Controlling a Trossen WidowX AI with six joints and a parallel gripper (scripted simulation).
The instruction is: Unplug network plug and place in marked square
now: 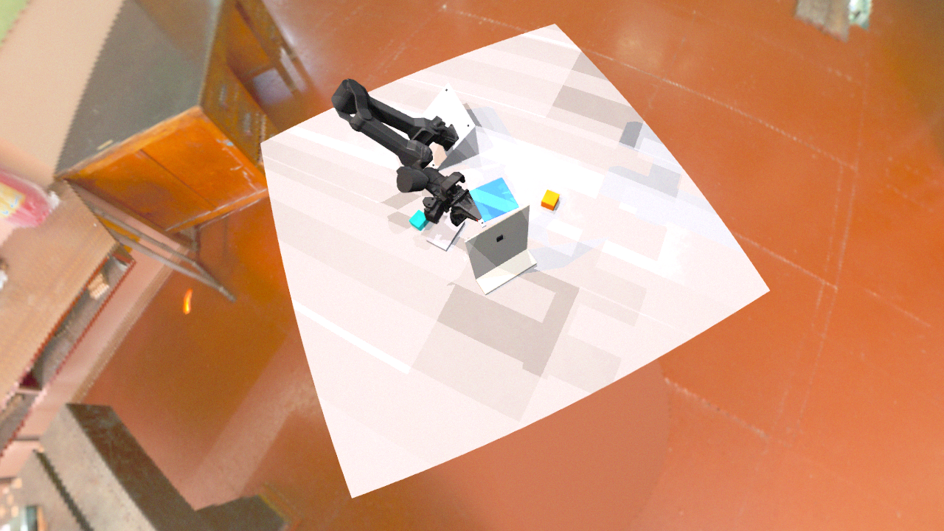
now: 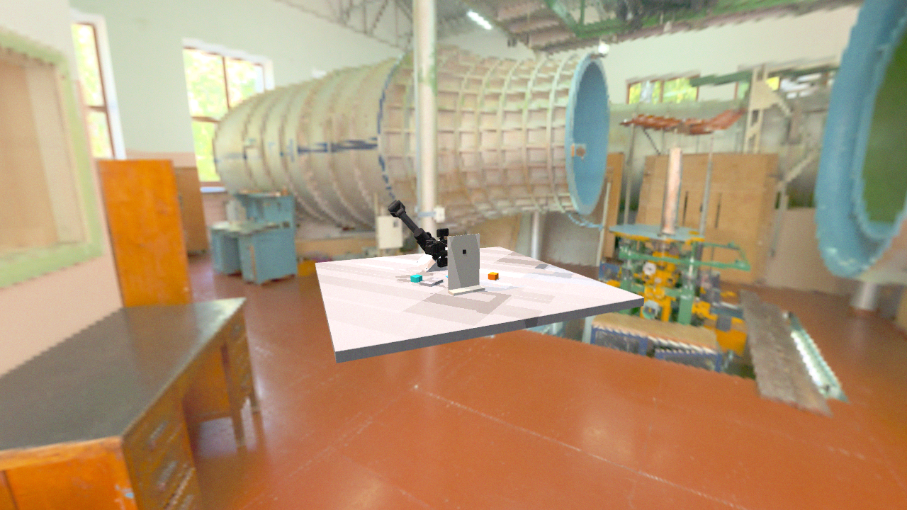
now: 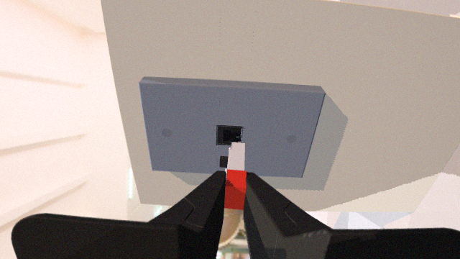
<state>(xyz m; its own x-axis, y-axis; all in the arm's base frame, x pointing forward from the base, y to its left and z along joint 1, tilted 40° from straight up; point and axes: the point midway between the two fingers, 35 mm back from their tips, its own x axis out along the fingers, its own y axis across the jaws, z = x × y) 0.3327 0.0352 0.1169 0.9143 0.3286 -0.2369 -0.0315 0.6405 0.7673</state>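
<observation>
My gripper tip is now 18 cm above the blue marked square, 15 cm past it and 8 cm to the right of it. Round my gripper tip: small grey flat plate: 17 cm below, 10 cm behind, 9 cm to the right; network plug: 1 cm ahead; upright panel: 7 cm ahead, 6 cm below, 2 cm to the left.
</observation>
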